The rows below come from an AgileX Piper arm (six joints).
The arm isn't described. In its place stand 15 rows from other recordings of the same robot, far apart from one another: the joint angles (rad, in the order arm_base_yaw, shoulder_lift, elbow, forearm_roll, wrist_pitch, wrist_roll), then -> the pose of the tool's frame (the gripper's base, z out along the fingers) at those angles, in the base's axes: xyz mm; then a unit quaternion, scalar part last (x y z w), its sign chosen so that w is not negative.
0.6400, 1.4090, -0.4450, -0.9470, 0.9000, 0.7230 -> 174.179, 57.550, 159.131, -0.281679, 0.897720, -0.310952, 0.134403
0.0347, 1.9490, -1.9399, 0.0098, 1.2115, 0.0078 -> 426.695, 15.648, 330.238, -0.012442, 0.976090, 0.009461, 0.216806
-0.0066, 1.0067, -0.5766, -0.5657, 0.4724, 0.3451 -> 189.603, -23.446, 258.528, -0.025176, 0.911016, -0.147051, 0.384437
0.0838, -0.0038, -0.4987, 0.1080, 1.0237, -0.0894 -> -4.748, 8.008, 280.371, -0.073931, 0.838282, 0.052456, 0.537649
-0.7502, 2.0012, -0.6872, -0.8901, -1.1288, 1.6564 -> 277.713, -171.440, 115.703, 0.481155, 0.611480, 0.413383, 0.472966
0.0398, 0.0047, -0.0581, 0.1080, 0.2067, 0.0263 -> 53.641, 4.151, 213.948, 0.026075, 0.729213, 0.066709, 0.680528
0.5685, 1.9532, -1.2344, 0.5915, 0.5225, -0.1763 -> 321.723, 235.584, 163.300, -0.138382, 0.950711, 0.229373, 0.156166
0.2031, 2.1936, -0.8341, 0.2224, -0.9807, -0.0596 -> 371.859, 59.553, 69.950, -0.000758, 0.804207, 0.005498, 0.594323
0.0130, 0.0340, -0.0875, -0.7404, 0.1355, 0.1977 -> 54.914, -7.579, 231.786, -0.156616, 0.674805, -0.217517, 0.687602
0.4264, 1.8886, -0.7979, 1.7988, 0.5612, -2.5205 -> 279.885, 178.960, 120.444, -0.554830, 0.718917, 0.207765, 0.363531
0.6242, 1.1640, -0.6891, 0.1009, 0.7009, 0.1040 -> 164.098, 125.480, 242.842, -0.220758, 0.944847, 0.123030, 0.208311
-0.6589, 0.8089, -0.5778, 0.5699, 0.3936, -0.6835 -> 140.621, -85.073, 298.650, 0.162198, 0.836476, -0.120998, 0.509273
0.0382, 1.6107, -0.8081, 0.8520, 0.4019, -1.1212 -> 300.145, 38.280, 183.135, -0.206421, 0.925435, 0.102721, 0.300680
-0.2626, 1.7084, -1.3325, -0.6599, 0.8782, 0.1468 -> 339.961, -135.841, 277.538, 0.038922, 0.938515, -0.296276, 0.172905
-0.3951, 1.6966, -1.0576, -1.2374, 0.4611, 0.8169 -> 318.701, -174.361, 231.593, 0.094053, 0.887630, -0.335471, 0.301208
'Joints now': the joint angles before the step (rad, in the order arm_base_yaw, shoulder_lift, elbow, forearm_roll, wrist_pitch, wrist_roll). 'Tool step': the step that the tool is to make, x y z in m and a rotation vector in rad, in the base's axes. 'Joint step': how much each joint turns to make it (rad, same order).
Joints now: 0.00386, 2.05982, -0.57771, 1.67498, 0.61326, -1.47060
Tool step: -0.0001, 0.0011, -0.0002, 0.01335, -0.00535, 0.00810
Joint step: -0.00003, 0.00430, 0.00002, 0.00564, 0.01549, -0.01395
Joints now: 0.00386, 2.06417, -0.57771, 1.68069, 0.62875, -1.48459
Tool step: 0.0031, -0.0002, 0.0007, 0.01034, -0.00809, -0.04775
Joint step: 0.00002, 0.00002, 0.00006, 0.05959, 0.00313, -0.01332
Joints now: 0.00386, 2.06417, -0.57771, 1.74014, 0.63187, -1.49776
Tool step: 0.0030, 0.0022, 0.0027, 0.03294, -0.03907, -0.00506
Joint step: 0.00011, -0.00010, -0.00004, 0.05296, 0.03843, -0.05312
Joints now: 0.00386, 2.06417, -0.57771, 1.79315, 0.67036, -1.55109
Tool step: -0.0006, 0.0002, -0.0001, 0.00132, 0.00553, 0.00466
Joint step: -0.00001, 0.00022, -0.00015, -0.01166, 0.00090, 0.00931
